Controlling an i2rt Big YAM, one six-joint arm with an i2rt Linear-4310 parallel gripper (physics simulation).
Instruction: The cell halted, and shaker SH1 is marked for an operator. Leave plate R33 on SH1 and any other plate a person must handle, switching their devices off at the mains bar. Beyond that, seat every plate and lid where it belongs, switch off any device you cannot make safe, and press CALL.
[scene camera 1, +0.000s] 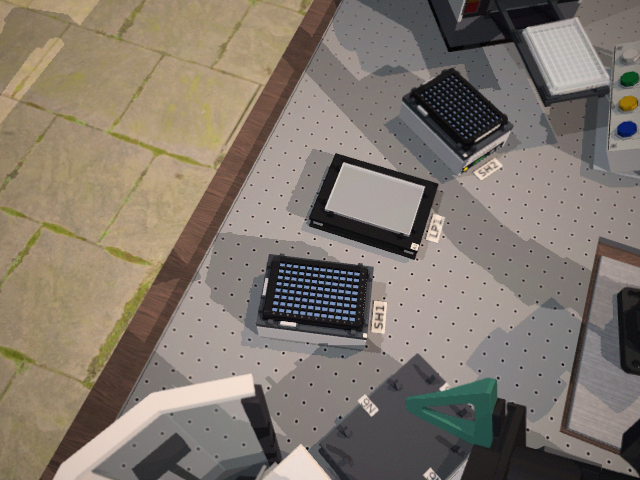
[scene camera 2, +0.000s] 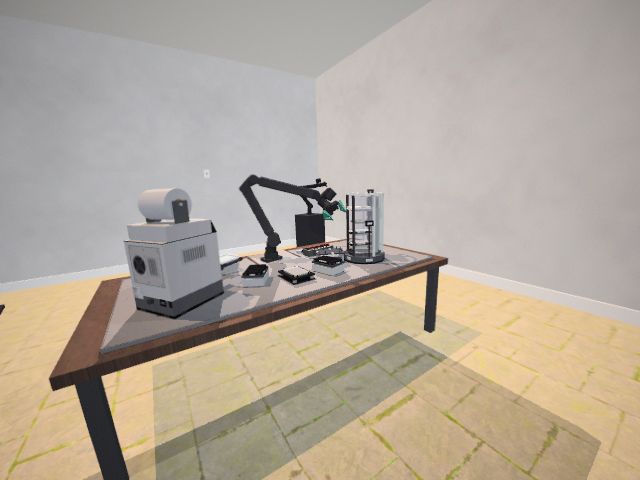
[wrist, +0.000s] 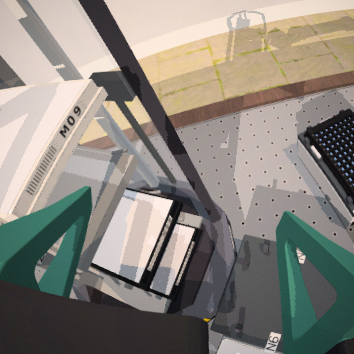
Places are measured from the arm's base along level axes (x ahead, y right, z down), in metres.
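Pixels of known places: gripper, fingertip midpoint: (scene camera 1: 385, 445) (scene camera 2: 339, 215) (wrist: 188, 209); arm's base, link origin: (scene camera 2: 271, 259).
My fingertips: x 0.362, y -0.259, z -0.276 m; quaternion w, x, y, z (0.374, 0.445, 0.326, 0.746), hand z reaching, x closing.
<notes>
For each thing: its middle in the pictures, then the offset to it from my fingertips. "spot": a spot on its surface instead.
- plate tower, body centre: (wrist: 67, 200) (scene camera 2: 363, 225) dx +0.089, dy -0.114, dz +0.063 m
- black plate with blue wells, body centre: (scene camera 1: 316, 292) (scene camera 2: 327, 260) dx +0.094, dy +0.204, dz +0.210 m
- shaker SH1, surface spot: (scene camera 1: 305, 332) spot: dx +0.098, dy +0.153, dz +0.223 m
- similar black plate, body centre: (scene camera 1: 458, 107) (scene camera 2: 255, 269) dx -0.062, dy +0.545, dz +0.210 m
- shaker SH2, surface spot: (scene camera 1: 431, 135) spot: dx -0.030, dy +0.507, dz +0.238 m
- black nest LP1, body centre: (scene camera 1: 374, 203) (scene camera 2: 296, 273) dx +0.039, dy +0.378, dz +0.253 m
- white plate, body centre: (scene camera 1: 565, 55) (scene camera 2: 224, 258) dx -0.203, dy +0.634, dz +0.162 m
- dark platform, body centre: (wrist: 294, 300) (scene camera 1: 403, 439) (scene camera 2: 329, 254) dx -0.042, dy +0.050, dz +0.234 m
- button panel, body centre: (scene camera 1: 636, 104) (scene camera 2: 216, 266) dx -0.338, dy +0.623, dz +0.230 m
- large white device, surface spot: (scene camera 2: 175, 268) spot: dx +0.038, dy +0.913, dz +0.093 m
My gripper (scene camera 2: 334, 210) (wrist: 188, 209) is open and empty, high beside the plate tower (scene camera 2: 365, 259) (wrist: 155, 107). One green finger shows in scene camera 1. A black plate with blue wells (scene camera 1: 315, 291) (wrist: 340, 145) sits on shaker SH1 (scene camera 1: 305, 334). A similar black plate (scene camera 1: 460, 105) sits on shaker SH2 (scene camera 1: 431, 135). A flat grey lid or plate (scene camera 1: 376, 198) lies on black nest LP1 (scene camera 1: 361, 241). A white plate (scene camera 1: 566, 56) rests on a dark tray at the upper right. In the wrist view, white-topped items (wrist: 132, 235) (wrist: 175, 252) sit low in the tower.
A dark platform (scene camera 1: 392, 423) (wrist: 255, 280) with N6 labels lies beside the tower. A button panel (scene camera 1: 620, 147) has white, green, yellow and blue buttons. A large white device (scene camera 2: 175, 268) stands at the table's near end. Red switches (scene camera 2: 316, 247) show behind SH1 in scene camera 2.
</notes>
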